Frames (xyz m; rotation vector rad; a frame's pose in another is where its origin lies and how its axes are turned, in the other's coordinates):
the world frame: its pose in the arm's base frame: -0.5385 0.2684 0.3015 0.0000 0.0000 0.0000
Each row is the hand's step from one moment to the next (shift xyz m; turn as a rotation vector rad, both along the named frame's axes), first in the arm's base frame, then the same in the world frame.
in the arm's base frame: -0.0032 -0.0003 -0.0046 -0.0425 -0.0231 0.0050
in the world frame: -0.0032 -0.0003 -0.0046 -0.0425 -0.0231 0.0050
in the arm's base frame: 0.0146 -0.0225 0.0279 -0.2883 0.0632 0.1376
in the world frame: 0.0146 -0.0225 0.0279 -0.2883 0.0632 0.1376
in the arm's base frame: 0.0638 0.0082 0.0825 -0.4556 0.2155 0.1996
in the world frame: 0.0638 0.0082 0.0825 -0.4556 0.2155 0.1996
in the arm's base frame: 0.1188 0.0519 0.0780 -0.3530 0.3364 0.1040
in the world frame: 0.1188 0.0519 0.0780 -0.3530 0.3364 0.1040
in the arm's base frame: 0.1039 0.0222 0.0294 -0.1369 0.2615 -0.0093
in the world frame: 0.1039 0.0222 0.0294 -0.1369 0.2615 -0.0093
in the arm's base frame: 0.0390 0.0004 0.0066 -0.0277 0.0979 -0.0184
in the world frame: 0.0390 0.0004 0.0066 -0.0277 0.0979 -0.0184
